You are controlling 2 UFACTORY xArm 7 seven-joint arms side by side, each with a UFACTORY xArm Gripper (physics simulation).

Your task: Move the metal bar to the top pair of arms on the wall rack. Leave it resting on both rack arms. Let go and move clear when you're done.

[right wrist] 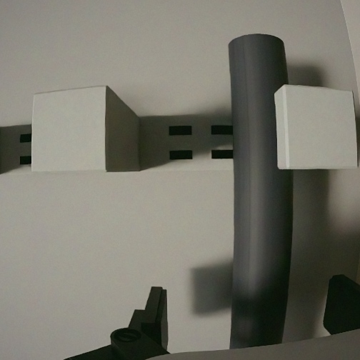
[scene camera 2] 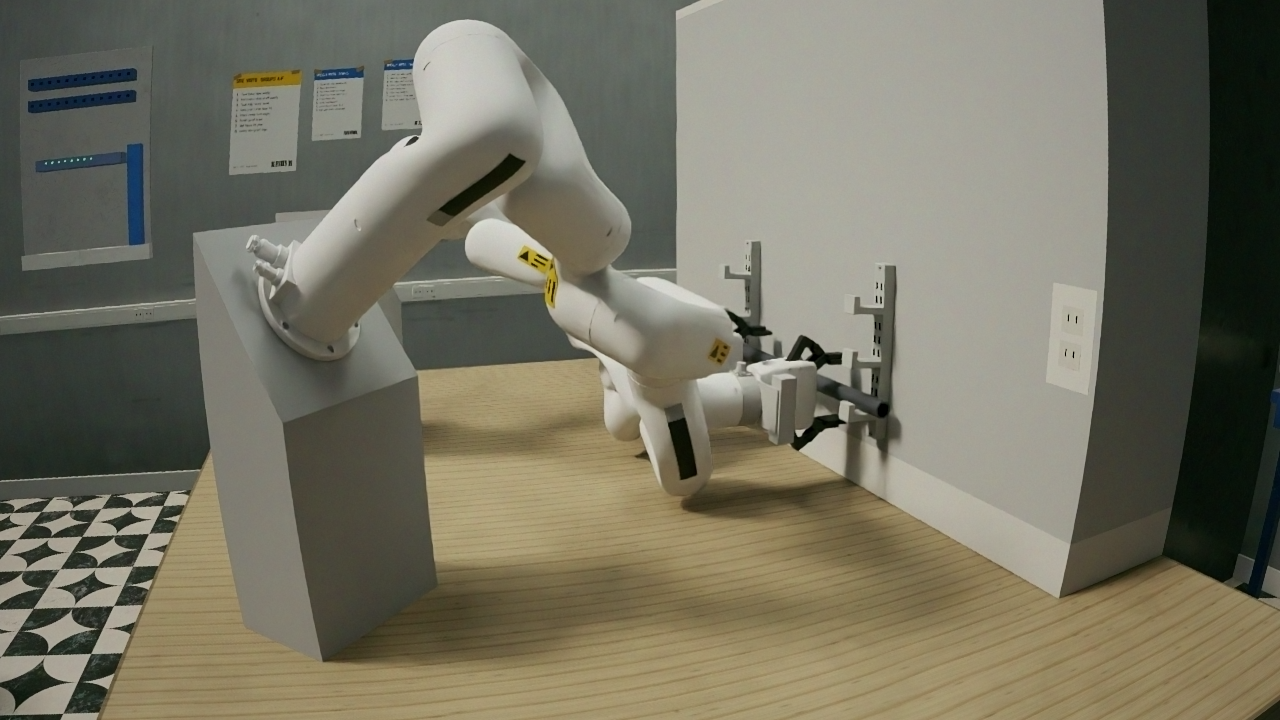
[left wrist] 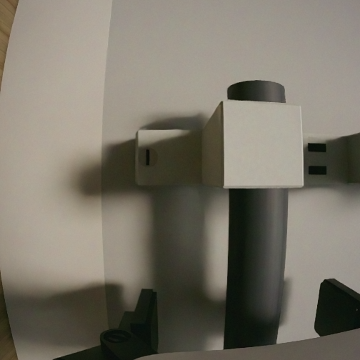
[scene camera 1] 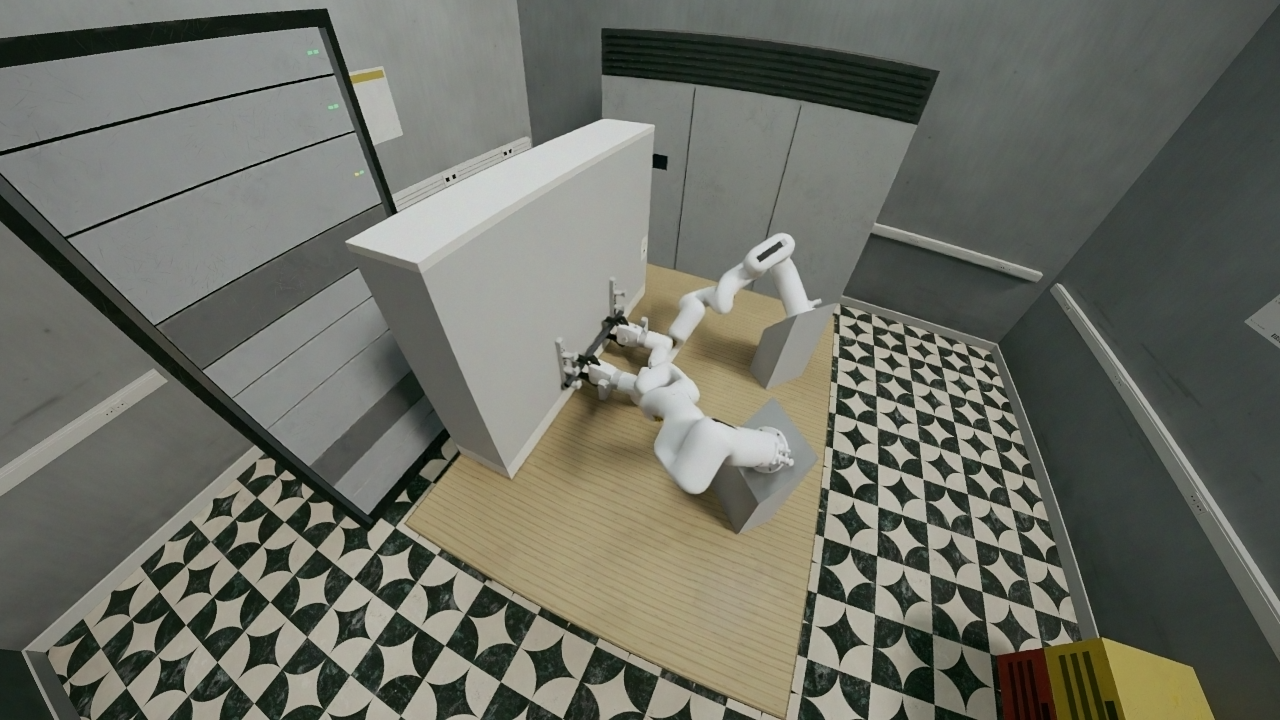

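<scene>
The dark metal bar lies at the bottom pair of arms on the wall rack, partly behind their blocky tips in the wrist views. The top rack arms hold nothing. My left gripper is open, its fingers apart on either side of the bar; its lower finger is hidden in scene camera 2. My right gripper is open too, with one finger above and one below the bar, and gaps show between fingers and bar.
The rack is fixed to a pale partition wall, which stands close in front of both grippers. Both arms rise from grey pedestals on a wooden floor platform. A wall outlet is at the right in scene camera 2.
</scene>
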